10 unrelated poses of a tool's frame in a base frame.
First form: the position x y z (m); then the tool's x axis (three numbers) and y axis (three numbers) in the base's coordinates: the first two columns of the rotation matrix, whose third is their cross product.
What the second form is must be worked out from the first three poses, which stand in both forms.
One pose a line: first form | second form
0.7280 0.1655 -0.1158 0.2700 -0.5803 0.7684 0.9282 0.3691 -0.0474 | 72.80 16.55 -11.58 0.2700 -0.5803 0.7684 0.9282 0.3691 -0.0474
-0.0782 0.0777 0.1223 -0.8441 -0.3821 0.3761 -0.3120 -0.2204 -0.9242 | -7.82 7.77 12.23 -0.8441 -0.3821 0.3761 -0.3120 -0.2204 -0.9242
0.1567 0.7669 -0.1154 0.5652 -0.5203 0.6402 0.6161 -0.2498 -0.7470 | 15.67 76.69 -11.54 0.5652 -0.5203 0.6402 0.6161 -0.2498 -0.7470
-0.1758 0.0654 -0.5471 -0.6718 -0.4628 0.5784 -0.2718 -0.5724 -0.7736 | -17.58 6.54 -54.71 -0.6718 -0.4628 0.5784 -0.2718 -0.5724 -0.7736
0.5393 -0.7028 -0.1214 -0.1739 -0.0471 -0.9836 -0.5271 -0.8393 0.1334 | 53.93 -70.28 -12.14 -0.1739 -0.0471 -0.9836 -0.5271 -0.8393 0.1334
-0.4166 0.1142 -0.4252 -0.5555 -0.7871 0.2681 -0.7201 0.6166 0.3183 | -41.66 11.42 -42.52 -0.5555 -0.7871 0.2681 -0.7201 0.6166 0.3183
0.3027 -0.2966 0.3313 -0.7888 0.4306 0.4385 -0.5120 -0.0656 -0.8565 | 30.27 -29.66 33.13 -0.7888 0.4306 0.4385 -0.5120 -0.0656 -0.8565
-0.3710 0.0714 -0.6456 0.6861 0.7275 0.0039 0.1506 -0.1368 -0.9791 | -37.10 7.14 -64.56 0.6861 0.7275 0.0039 0.1506 -0.1368 -0.9791
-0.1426 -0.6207 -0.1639 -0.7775 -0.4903 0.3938 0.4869 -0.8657 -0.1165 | -14.26 -62.07 -16.39 -0.7775 -0.4903 0.3938 0.4869 -0.8657 -0.1165
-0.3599 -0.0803 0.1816 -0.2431 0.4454 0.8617 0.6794 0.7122 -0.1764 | -35.99 -8.03 18.16 -0.2431 0.4454 0.8617 0.6794 0.7122 -0.1764
